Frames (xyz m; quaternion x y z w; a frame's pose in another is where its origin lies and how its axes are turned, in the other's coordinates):
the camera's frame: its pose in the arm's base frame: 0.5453 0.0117 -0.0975 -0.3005 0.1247 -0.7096 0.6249
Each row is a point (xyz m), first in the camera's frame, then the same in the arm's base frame.
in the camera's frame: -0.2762 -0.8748 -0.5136
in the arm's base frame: -0.4536 0.3397 -0.0937
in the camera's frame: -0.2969 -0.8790 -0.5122
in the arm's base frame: -0.4554 0.3606 -0.0959
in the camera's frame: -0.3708 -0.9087 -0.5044
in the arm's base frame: -0.4721 0.4389 -0.0933
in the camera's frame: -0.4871 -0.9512 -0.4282
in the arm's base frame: -0.4578 0.5738 -0.0412
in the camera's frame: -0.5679 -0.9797 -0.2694
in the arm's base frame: -0.3854 0.6885 0.0778
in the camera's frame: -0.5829 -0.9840 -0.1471
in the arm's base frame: -0.3171 0.7280 0.1725
